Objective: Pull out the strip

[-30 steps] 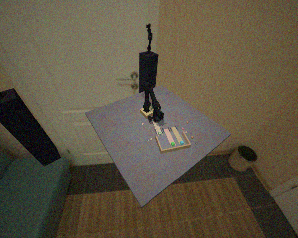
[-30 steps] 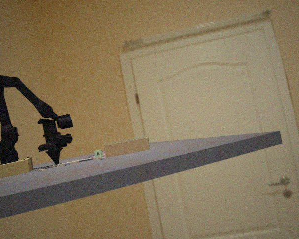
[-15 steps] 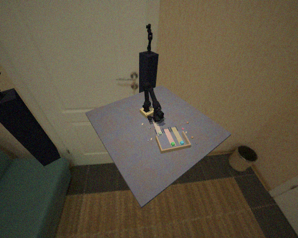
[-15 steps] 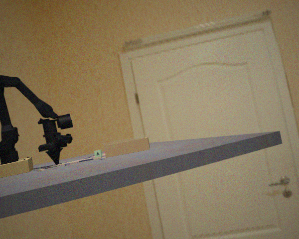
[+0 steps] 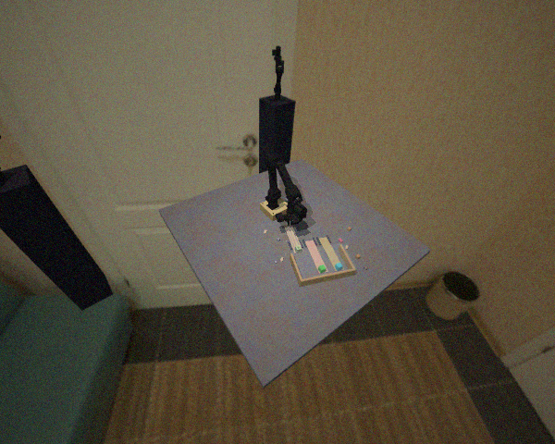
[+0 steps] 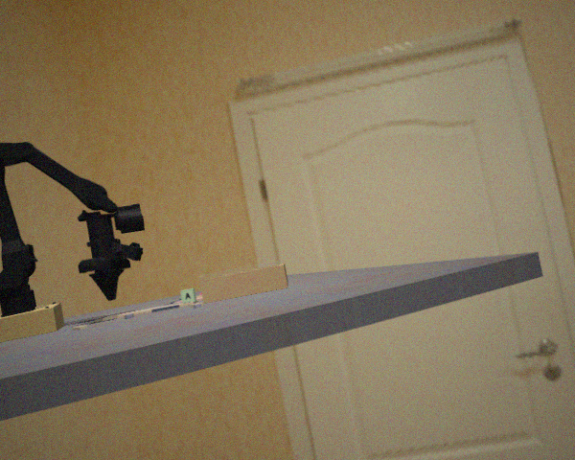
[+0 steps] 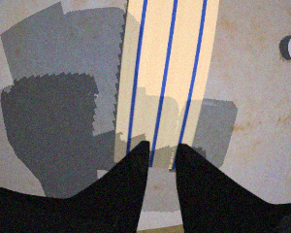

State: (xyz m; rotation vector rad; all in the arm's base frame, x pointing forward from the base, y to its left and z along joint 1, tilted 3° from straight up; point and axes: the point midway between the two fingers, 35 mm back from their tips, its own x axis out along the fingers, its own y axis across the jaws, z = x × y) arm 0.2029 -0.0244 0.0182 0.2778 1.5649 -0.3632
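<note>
The strip is 70 mm ahead of my gripper tip, 30 mm to the right of it and 40 mm below it.
</note>
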